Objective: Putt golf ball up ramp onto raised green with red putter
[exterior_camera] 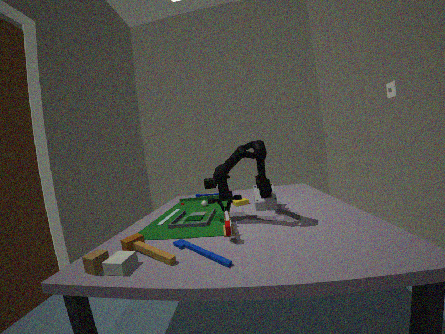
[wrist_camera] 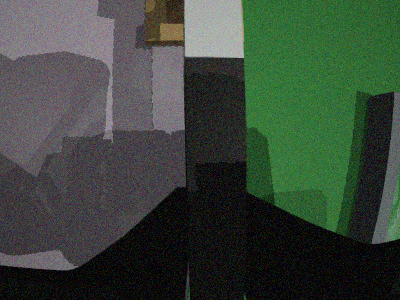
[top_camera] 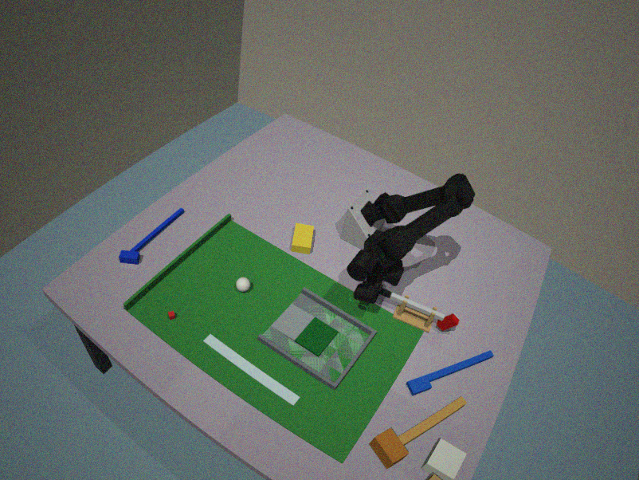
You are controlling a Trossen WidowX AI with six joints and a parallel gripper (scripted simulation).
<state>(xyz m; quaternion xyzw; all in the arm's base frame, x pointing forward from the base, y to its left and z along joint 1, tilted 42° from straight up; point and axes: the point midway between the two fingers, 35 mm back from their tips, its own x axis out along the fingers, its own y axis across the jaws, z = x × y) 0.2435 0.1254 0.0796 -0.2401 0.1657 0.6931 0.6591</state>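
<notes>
My gripper tip is now 80 mm past the yellow block, 300 mm to the left of it and 20 mm above it. The rest, counted from my gripper tip: red putter 20 mm behind, 110 mm to the left, 30 mm above; then green mat 240 mm ahead, 190 mm to the right, 30 mm below; then small wooden stand 20 mm behind, 130 mm to the left.
</notes>
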